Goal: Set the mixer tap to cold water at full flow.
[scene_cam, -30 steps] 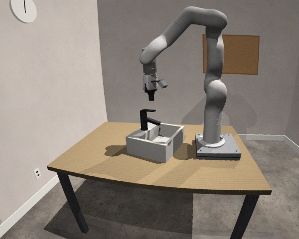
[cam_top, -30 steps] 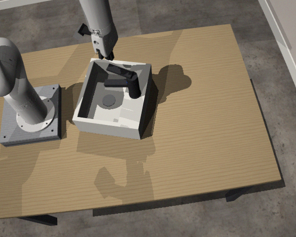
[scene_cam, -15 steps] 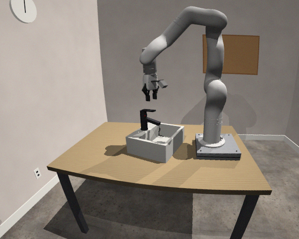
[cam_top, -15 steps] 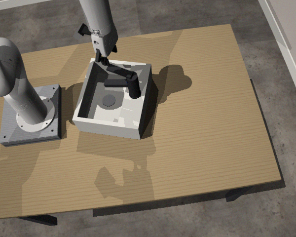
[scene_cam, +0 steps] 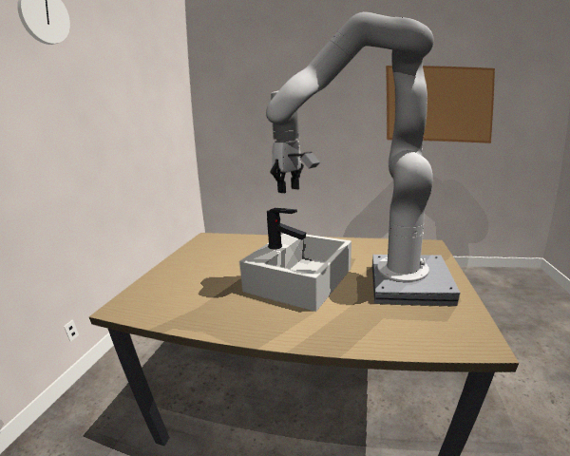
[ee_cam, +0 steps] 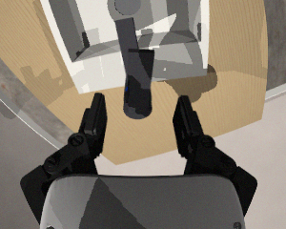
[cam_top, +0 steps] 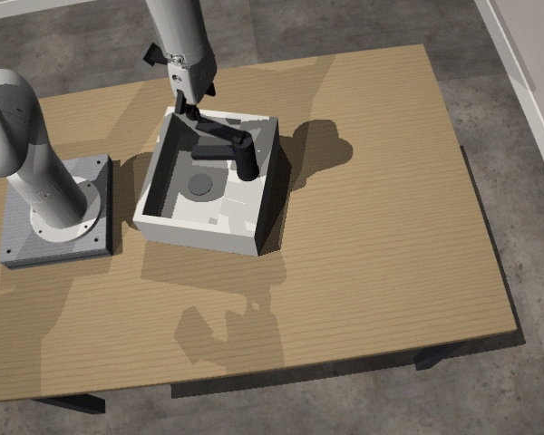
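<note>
My gripper is now 90 mm above the lever, 30 mm short of it and 10 mm to the left of it. The rest, counted from my hand: white sink basin 320 mm below, 40 mm behind, 10 mm to the right.
</note>
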